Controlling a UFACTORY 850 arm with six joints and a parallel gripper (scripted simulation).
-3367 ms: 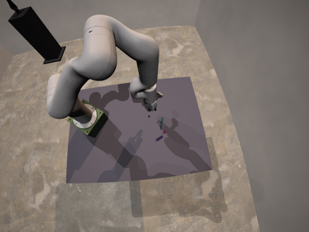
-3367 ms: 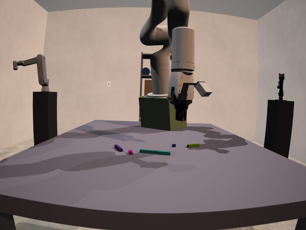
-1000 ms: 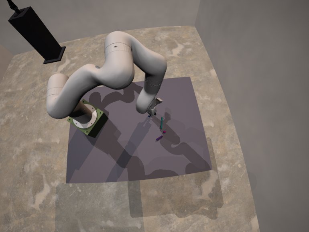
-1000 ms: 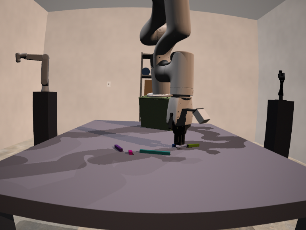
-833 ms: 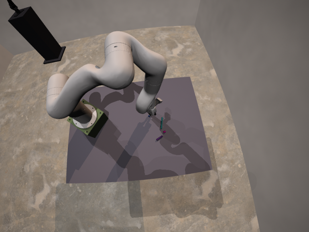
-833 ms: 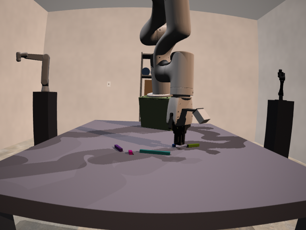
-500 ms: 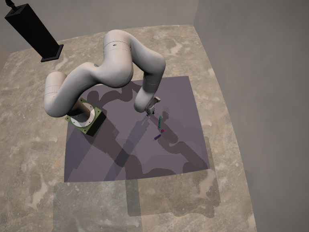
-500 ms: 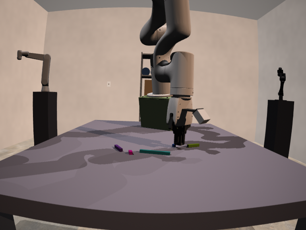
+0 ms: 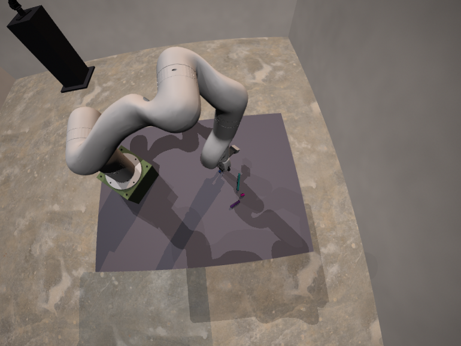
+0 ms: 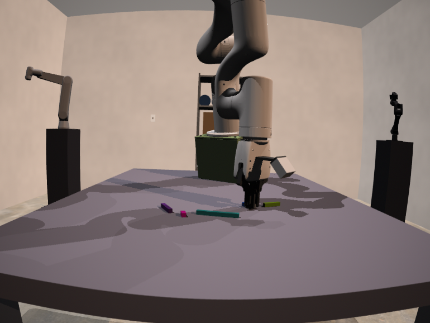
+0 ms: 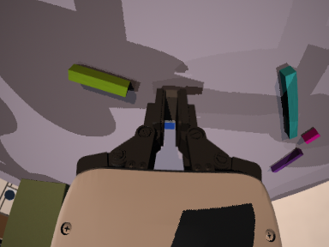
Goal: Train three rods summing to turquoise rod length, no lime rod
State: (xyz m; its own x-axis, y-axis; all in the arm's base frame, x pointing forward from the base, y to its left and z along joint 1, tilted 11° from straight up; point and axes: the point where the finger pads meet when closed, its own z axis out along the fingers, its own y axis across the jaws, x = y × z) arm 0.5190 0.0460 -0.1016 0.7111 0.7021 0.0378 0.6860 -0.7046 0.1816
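Now: hand 2 cm above the grey rod. Also, from my hand: blue rod: 2 cm behind, 2 cm to the right, 2 cm below; turquoise rod: 9 cm ahead, 9 cm to the right, 2 cm below; lime rod: 3 cm behind, 6 cm to the left, 2 cm below.
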